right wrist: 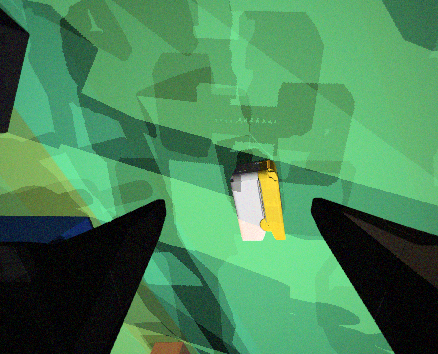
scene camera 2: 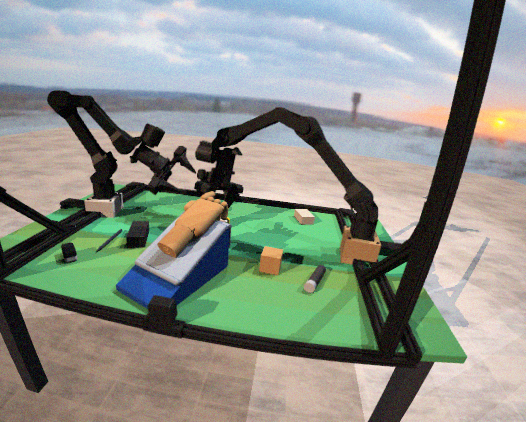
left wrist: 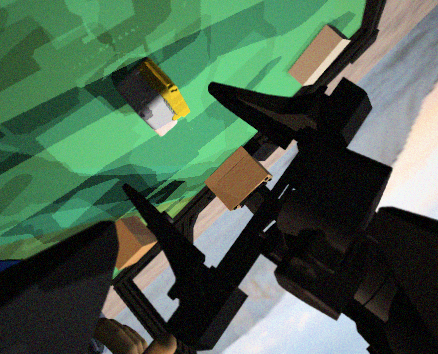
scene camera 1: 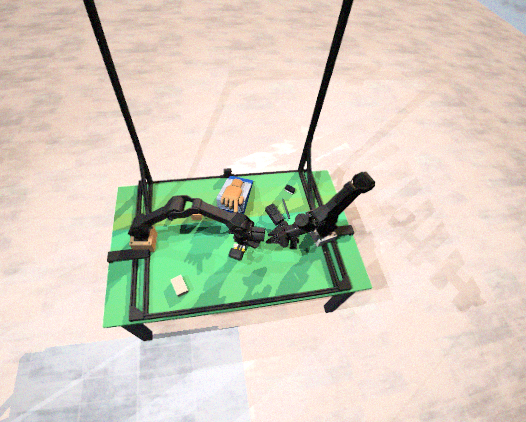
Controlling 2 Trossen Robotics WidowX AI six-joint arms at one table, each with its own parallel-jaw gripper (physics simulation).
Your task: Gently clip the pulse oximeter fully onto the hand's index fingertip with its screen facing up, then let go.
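Pixels of known places: left gripper, fingertip midpoint: (scene camera 2: 189,182) (left wrist: 247,227) (scene camera 1: 267,238); right gripper, fingertip midpoint: (right wrist: 238,205) (left wrist: 168,133) (scene camera 1: 242,244); left arm's base, origin of the base link: (scene camera 2: 103,196) (scene camera 1: 323,230); right arm's base, origin of the base link: (scene camera 2: 362,235) (left wrist: 253,192) (scene camera 1: 141,235).
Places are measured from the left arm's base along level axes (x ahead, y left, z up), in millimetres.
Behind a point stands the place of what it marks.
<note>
The pulse oximeter (scene camera 1: 240,247) (left wrist: 157,97) @(x 400, y -55, z -30 mm) (right wrist: 255,202) @(x 417, y -66, z -28 mm) lies on the green table, apart from the hand, its yellow part along one side of its white body; its screen cannot be made out. My right gripper (scene camera 2: 218,192) (left wrist: 168,133) @(x 407, y -70, z -11 mm) (right wrist: 238,205) @(x 407, y -70, z -11 mm) is open and points down above it, the oximeter showing between its fingertips in the right wrist view. My left gripper (scene camera 1: 273,237) @(x 310, y -19, z 73 mm) (scene camera 2: 173,181) is open and empty, in the air close beside the right one. The tan hand (scene camera 1: 233,192) @(x 373, y -301, z 93 mm) (scene camera 2: 197,222) @(x 376, y -349, z 76 mm) rests palm down on a sloped stand (scene camera 1: 248,186) @(x 263, y -374, z 9 mm) (scene camera 2: 207,272) @(x 404, y -392, z -31 mm); its index fingertip carries nothing.
An orange cube (scene camera 1: 196,217) @(x 571, y -300, z -32 mm) (scene camera 2: 270,261) @(x 558, y -348, z -22 mm) and a dark cylinder (scene camera 2: 315,279) @(x 662, y -407, z -34 mm) lie near the stand. A black box (scene camera 1: 274,213) @(x 187, y -189, z -25 mm) (scene camera 2: 137,234) @(x 192, y -230, z -25 mm), a pen (scene camera 1: 285,208) @(x 107, y -214, z -51 mm) (scene camera 2: 109,240) @(x 105, y -225, z -52 mm) and a small black object (scene camera 1: 289,189) @(x 41, y -311, z -29 mm) (scene camera 2: 68,251) @(x 45, y -342, z -27 mm) lie on its other side. A cream block (scene camera 1: 179,285) @(x 735, y 21, z -29 mm) (scene camera 2: 304,216) @(x 726, y -21, z -29 mm) lies farther off.
</note>
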